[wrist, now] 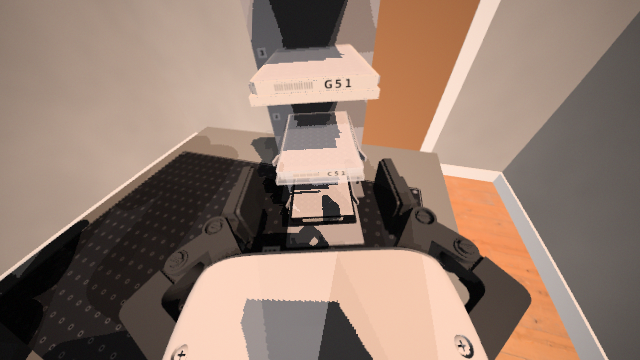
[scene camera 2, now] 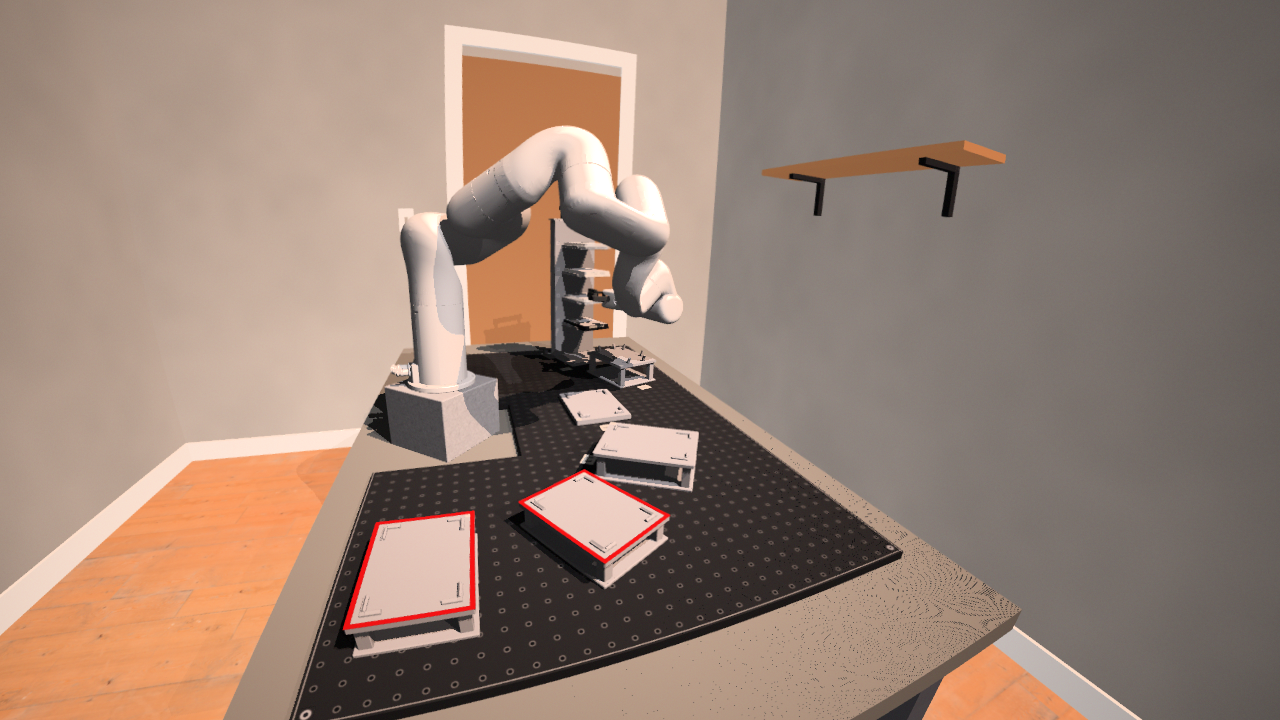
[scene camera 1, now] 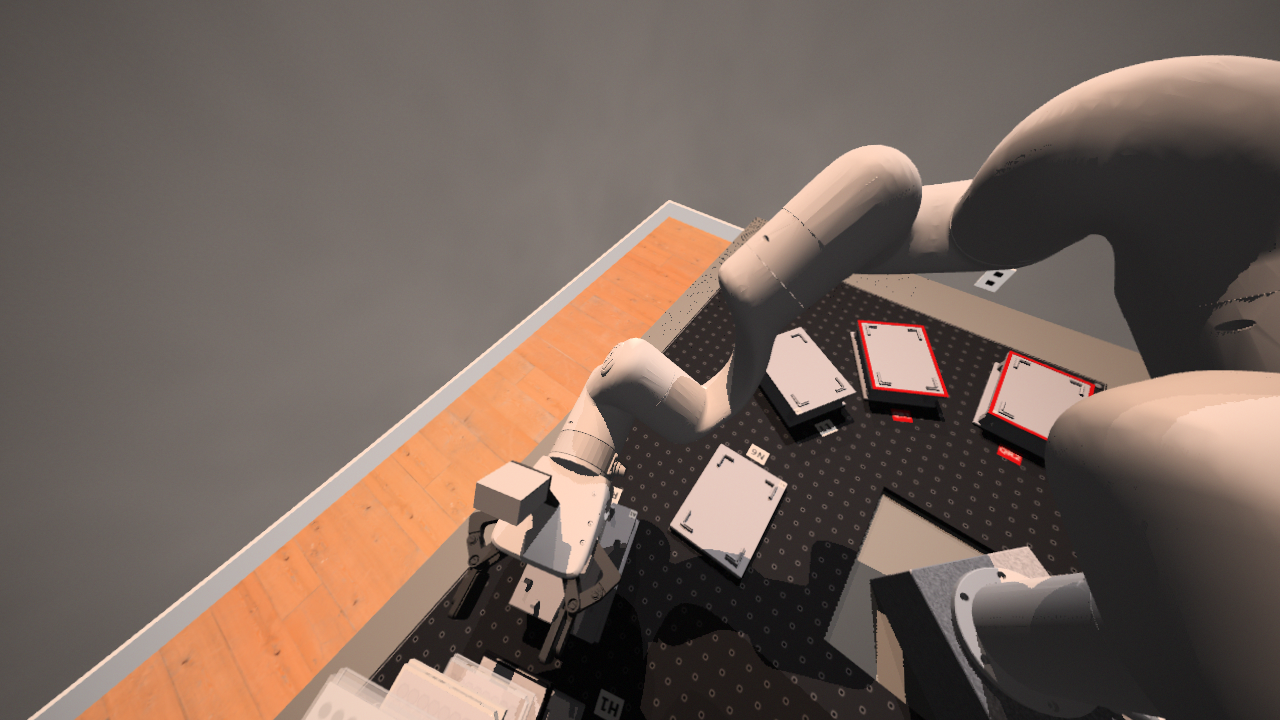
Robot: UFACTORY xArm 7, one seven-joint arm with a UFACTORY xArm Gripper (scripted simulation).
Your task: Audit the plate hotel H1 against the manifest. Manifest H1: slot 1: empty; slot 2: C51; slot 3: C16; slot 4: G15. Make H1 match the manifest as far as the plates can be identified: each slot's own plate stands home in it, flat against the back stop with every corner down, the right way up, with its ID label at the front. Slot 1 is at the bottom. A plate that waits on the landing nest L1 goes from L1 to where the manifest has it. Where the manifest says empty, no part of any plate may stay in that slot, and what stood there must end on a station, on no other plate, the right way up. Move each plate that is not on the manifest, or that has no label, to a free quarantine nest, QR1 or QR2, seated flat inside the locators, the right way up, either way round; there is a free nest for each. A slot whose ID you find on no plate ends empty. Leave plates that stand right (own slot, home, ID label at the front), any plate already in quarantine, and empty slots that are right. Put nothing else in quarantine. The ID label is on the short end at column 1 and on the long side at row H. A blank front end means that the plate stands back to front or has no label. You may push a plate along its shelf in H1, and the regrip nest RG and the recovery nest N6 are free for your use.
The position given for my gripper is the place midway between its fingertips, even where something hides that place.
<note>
In view: my gripper (scene camera 1: 499,640), a white well plate (wrist: 327,73) and a clear plate labelled C51 (wrist: 317,147).
My gripper shows as well in the wrist view (wrist: 318,176).
</note>
